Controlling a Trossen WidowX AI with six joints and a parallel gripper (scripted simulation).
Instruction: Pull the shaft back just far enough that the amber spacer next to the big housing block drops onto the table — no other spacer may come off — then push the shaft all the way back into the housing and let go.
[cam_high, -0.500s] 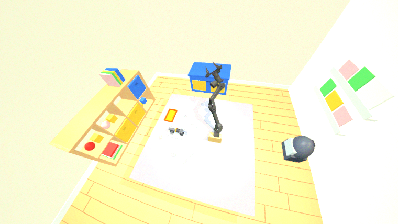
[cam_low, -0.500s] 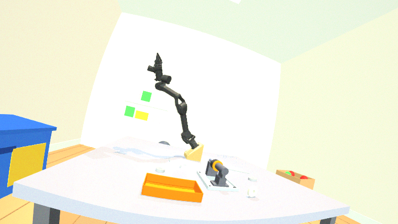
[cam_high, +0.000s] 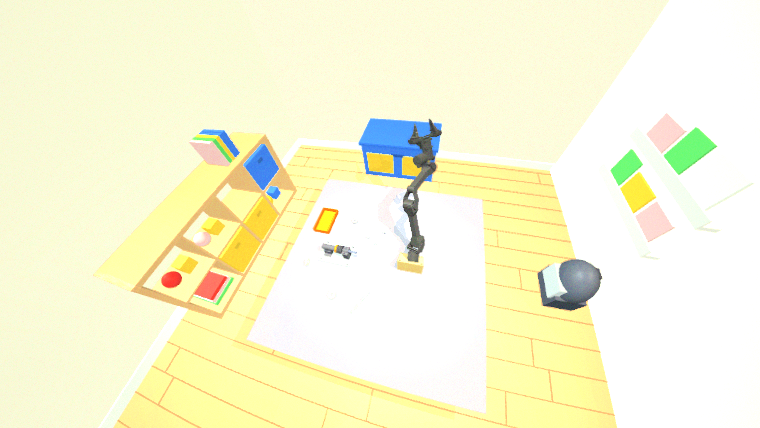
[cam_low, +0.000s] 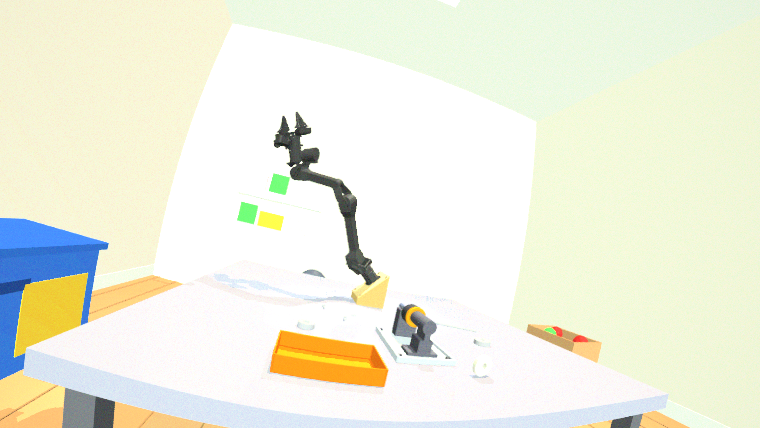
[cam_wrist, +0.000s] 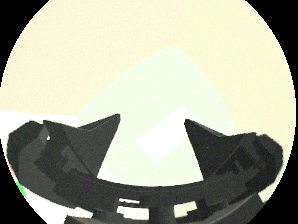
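Right now the amber spacer is 480 mm ahead of my gripper tip, 480 mm to the left of it and 620 mm below it. From my gripper tip the other things lie so: orange tray 650 mm ahead, 230 mm to the left, 690 mm below; grey shaft fixture 510 mm ahead, 480 mm to the left, 650 mm below.
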